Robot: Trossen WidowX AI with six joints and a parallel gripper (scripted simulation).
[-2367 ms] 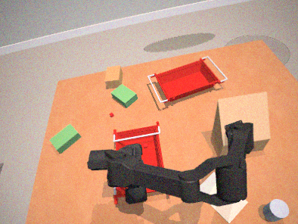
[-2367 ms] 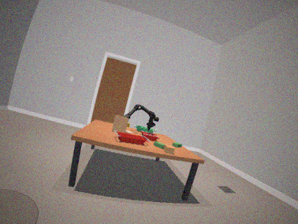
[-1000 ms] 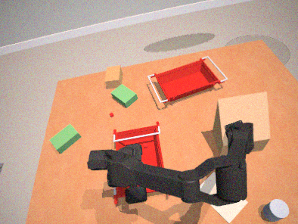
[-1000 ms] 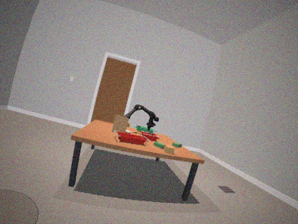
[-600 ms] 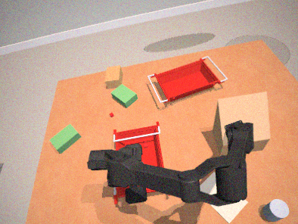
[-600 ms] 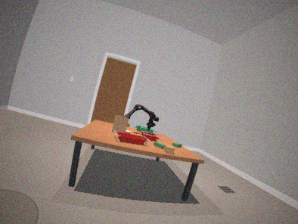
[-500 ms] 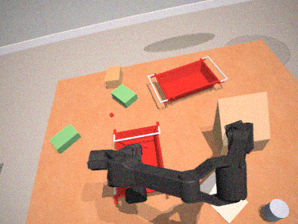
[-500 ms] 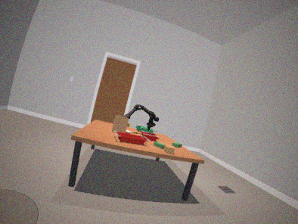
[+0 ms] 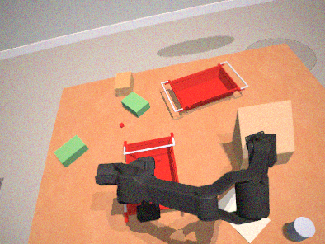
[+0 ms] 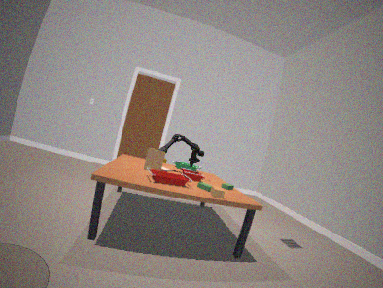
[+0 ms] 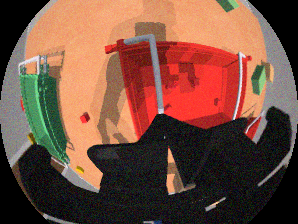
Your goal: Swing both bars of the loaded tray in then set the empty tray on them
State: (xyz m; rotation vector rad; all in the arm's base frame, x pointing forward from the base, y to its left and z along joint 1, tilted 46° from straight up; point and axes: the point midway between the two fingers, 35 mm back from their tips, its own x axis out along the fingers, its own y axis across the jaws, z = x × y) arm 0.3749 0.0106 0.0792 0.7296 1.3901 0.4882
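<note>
Now: gripper tip 460 mm to the left of the red tray, 330 mm past it and 40 mm above it. From my gripper tip the other things lie so: grey cylinder: 400 mm behind, 200 mm to the left, 50 mm below; tiny red cube: 390 mm to the right, 90 mm ahead, 80 mm below; white sheet: 260 mm behind, 110 mm to the left, 80 mm below.
</note>
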